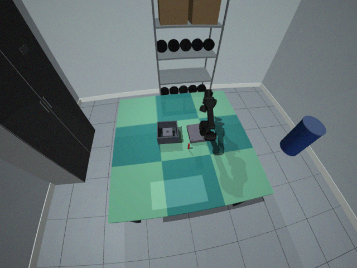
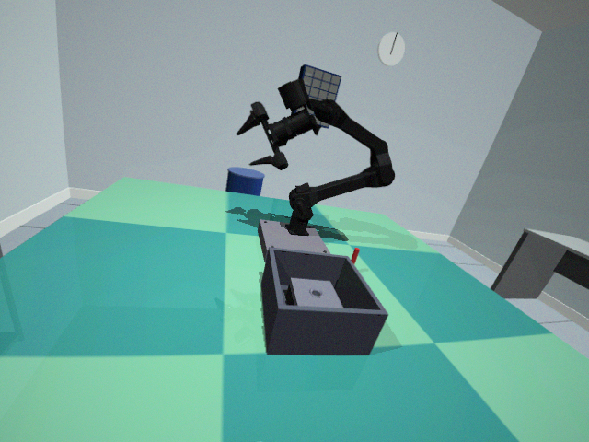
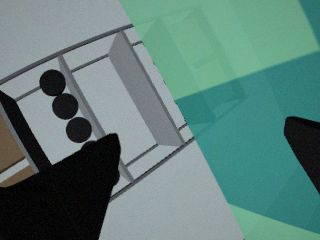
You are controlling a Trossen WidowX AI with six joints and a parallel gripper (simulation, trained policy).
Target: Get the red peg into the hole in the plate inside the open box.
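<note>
Now: gripper tip 230 mm short of the red peg, 310 mm to the right of it and 220 mm above it. The rest, counted from my gripper tip: plate (380 mm ahead, 130 mm to the left, 210 mm below); box (380 mm ahead, 130 mm to the left, 230 mm below).
</note>
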